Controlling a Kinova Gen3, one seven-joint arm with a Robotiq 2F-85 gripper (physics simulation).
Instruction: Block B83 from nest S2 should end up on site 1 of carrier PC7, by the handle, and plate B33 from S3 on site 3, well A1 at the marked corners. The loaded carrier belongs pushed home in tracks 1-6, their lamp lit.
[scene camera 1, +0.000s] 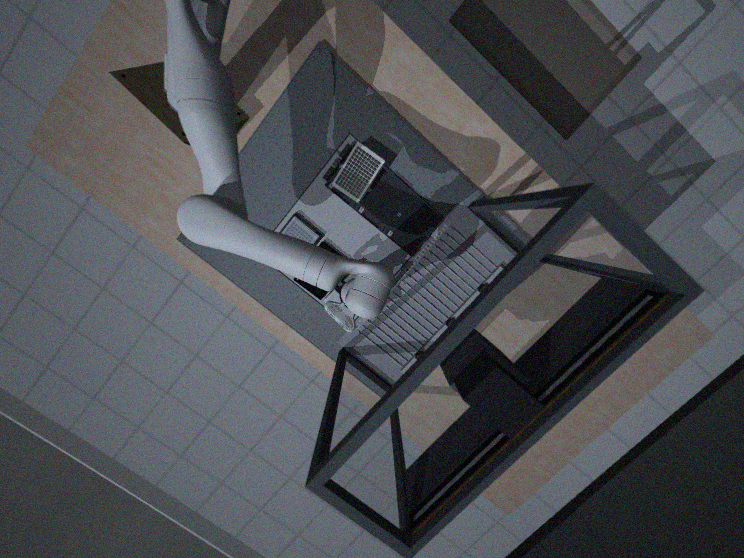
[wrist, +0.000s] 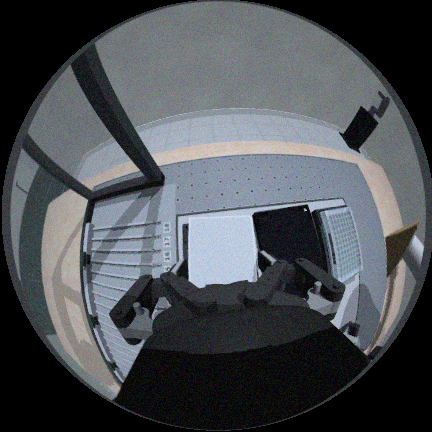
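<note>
My gripper (wrist: 222, 263) is open, its fingers to either side of a plain white block-like piece (wrist: 221, 240); I cannot tell whether they touch it. In the scene view the arm's wrist hides the fingers. Right of the white piece is an empty black nest (wrist: 290, 232), then a pale well plate (wrist: 346, 242) (scene camera 1: 301, 229). Labels naming nests or pieces are unreadable. A dark carrier (scene camera 1: 403, 211) lies beside the tracked deck, another gridded plate (scene camera 1: 358, 171) on its far end. The deck (scene camera 1: 447, 288) (wrist: 117, 217) shows narrow tracks, numbers 16 to 18 readable; no lit lamp can be made out.
A dark frame (scene camera 1: 474, 312) (wrist: 112, 117) rises over the deck's outer side. The arm (scene camera 1: 264, 240) reaches across the grey perforated board (scene camera 1: 258, 174) (wrist: 225, 182). A brown plate (scene camera 1: 150, 90) (wrist: 400, 247) is by the arm's base. A black post-like object (wrist: 360, 128) stands at the upper right.
</note>
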